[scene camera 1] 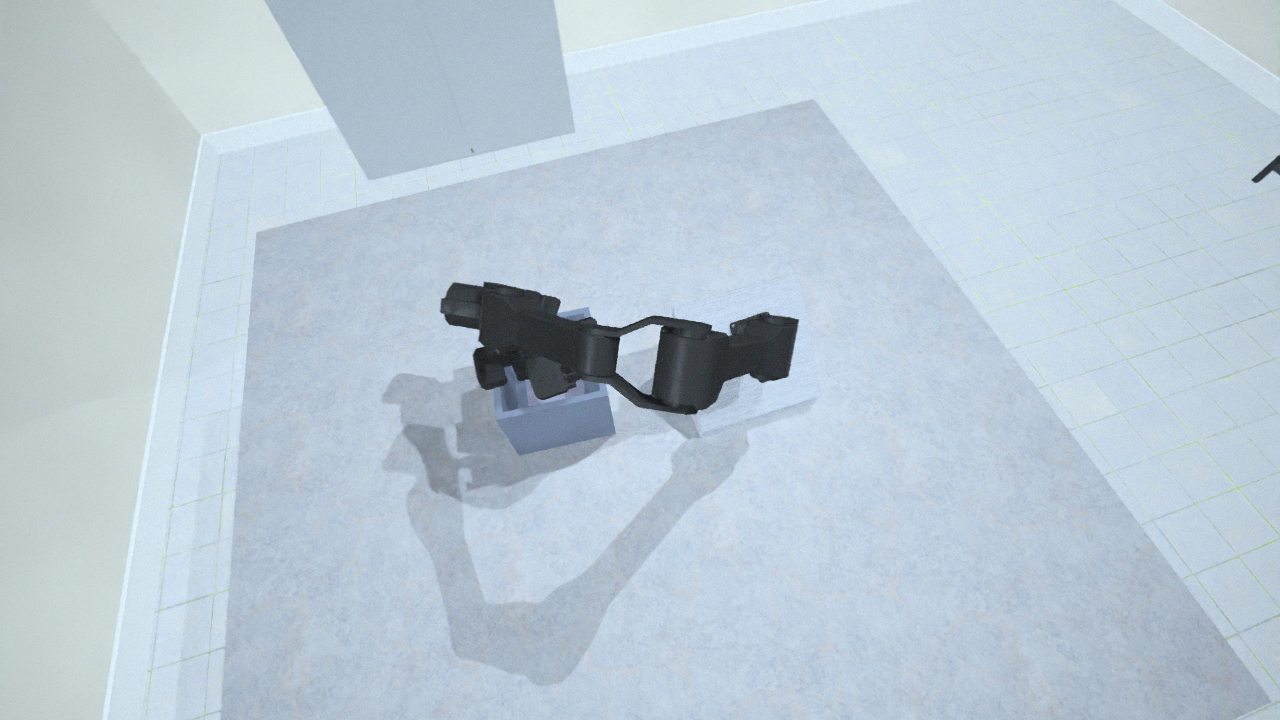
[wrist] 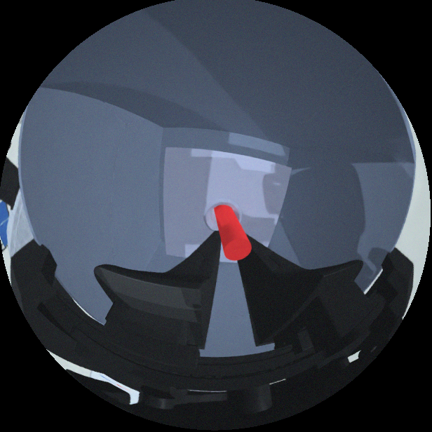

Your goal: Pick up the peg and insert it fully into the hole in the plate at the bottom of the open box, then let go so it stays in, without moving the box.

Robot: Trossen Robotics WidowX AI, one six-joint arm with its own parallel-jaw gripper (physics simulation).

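Pixels of known places: arm's base at its link origin: (scene camera 1: 753, 337).
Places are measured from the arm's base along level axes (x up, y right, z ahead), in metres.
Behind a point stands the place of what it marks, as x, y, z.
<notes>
My gripper (wrist: 227, 236) is shut on the red peg (wrist: 233, 235) and points down into the open box. The peg's far end overlaps the round hole (wrist: 209, 218) in the wrist view; whether its tip has entered the hole I cannot tell. The pale plate (wrist: 187, 200) lies at the bottom of the blue-grey box (scene camera 1: 562, 428) @[-0.052, -0.022, 0.319] (wrist: 90, 165), whose walls surround the fingertips in the wrist view. In the scene view the arm covers much of the box, and the peg and fingertips are hidden.
The black arm (scene camera 1: 689, 367) @[0.295, -0.170, 0.183] reaches across from a pale raised slab (scene camera 1: 760, 413) @[-0.085, -0.088, 0.016] right of the box. The box stands on a large grey mat (scene camera 1: 805, 555) @[-0.117, -0.303, 0.041]. A tall grey panel (scene camera 1: 447, 80) stands behind the mat.
</notes>
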